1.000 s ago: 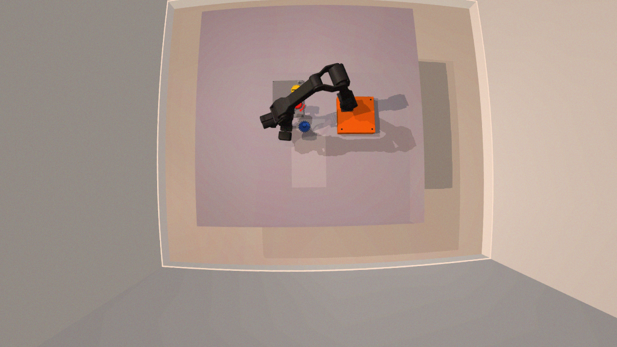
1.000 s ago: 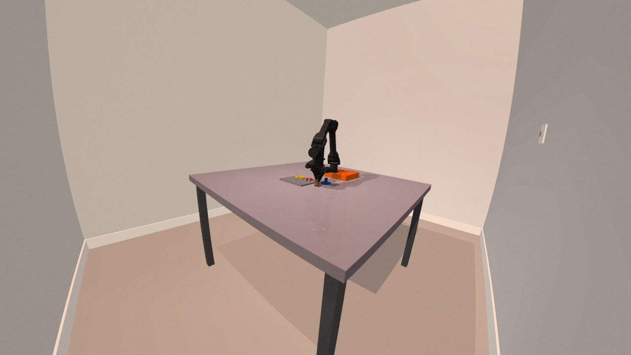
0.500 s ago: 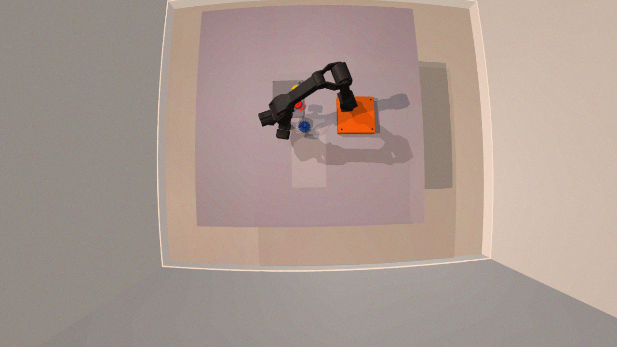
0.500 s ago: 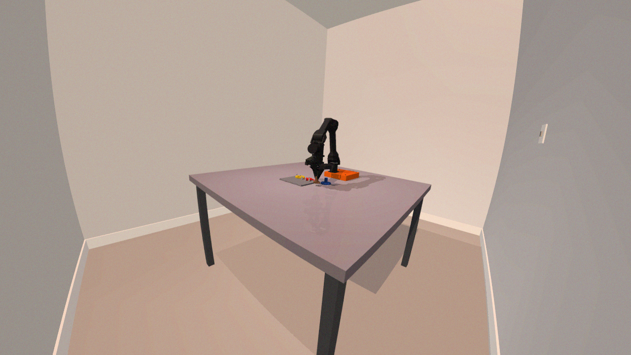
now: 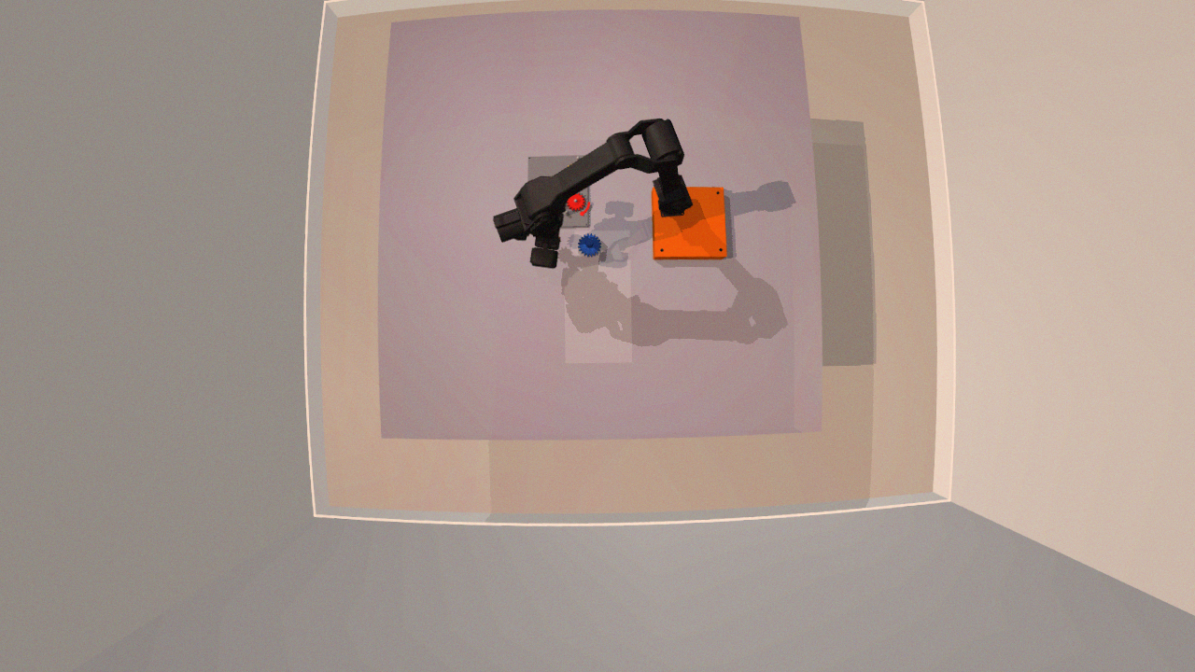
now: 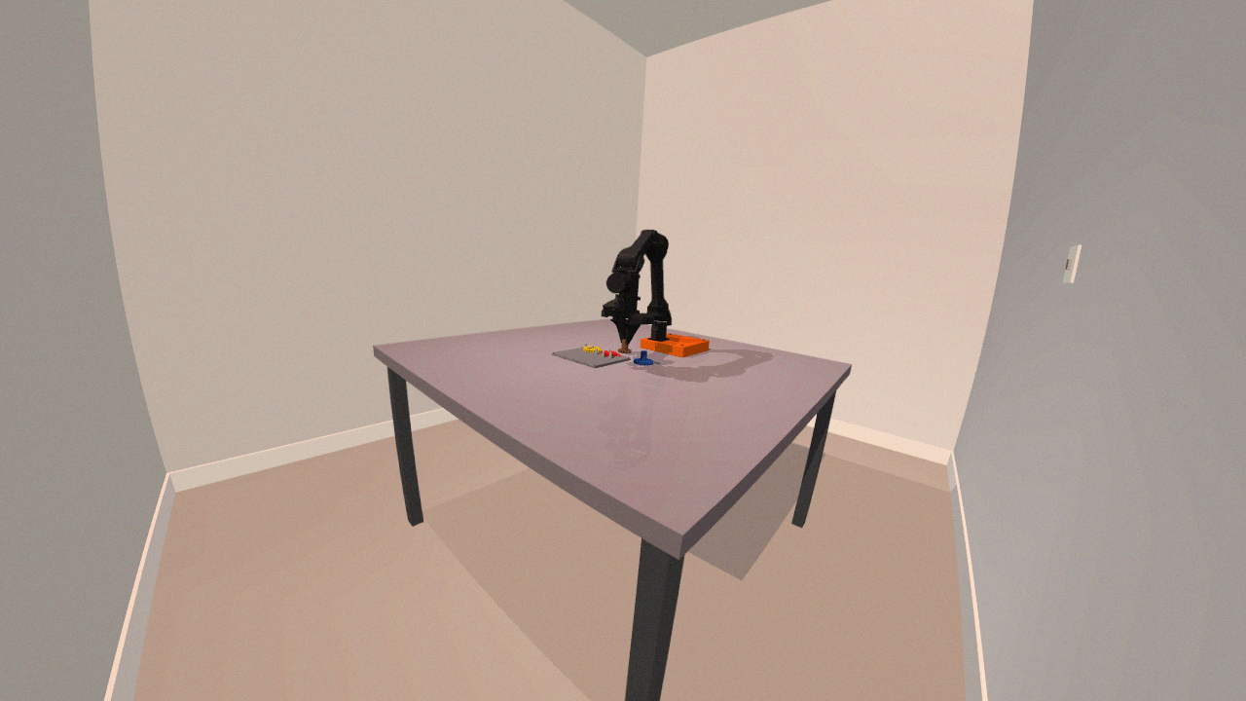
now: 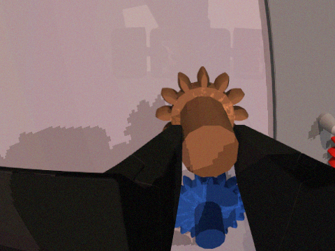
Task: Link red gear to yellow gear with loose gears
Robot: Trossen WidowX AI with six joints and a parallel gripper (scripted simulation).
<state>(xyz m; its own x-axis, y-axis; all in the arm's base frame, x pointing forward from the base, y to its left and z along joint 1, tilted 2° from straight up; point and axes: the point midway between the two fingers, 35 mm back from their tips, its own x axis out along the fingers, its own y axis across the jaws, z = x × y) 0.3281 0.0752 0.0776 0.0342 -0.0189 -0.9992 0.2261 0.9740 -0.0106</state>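
My gripper tip is 7 cm past the red gear, 11 cm to the left of it and 6 cm above it. From my gripper tip the other things lie so: blue gear (10 cm behind, 1 cm to the left, 6 cm below); then brown gear (1 cm below); then red arrow (9 cm behind, 9 cm to the right, 7 cm below).
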